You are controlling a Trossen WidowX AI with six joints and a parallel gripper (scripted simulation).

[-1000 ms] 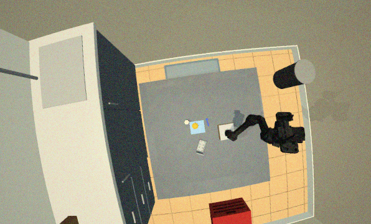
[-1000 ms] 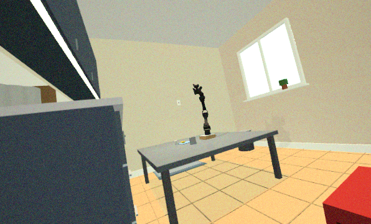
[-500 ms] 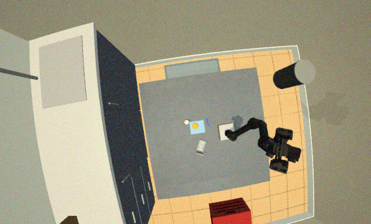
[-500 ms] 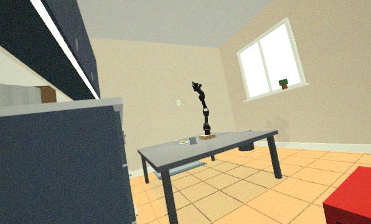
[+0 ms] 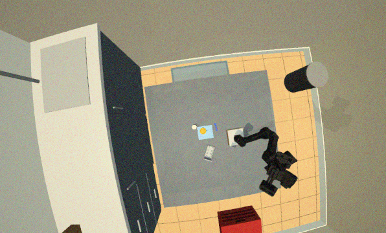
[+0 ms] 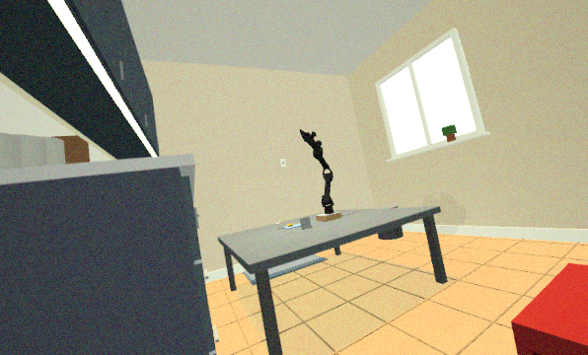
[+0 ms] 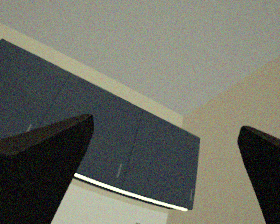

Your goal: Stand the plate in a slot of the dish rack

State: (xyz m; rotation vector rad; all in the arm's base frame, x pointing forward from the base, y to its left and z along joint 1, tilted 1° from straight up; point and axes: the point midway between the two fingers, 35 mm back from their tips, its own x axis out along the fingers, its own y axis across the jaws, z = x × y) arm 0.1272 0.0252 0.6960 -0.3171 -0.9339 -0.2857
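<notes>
The yellow plate lies 760 mm below my gripper tip, 200 mm ahead of it and 100 mm to the right of it. The rest, counted from my gripper tip: light blue square mat (770 mm below, 180 mm ahead, 80 mm to the right); blue spoon (770 mm below, 140 mm to the right, 70 mm ahead); grey dish rack (750 mm below, 140 mm ahead, 120 mm to the left).
</notes>
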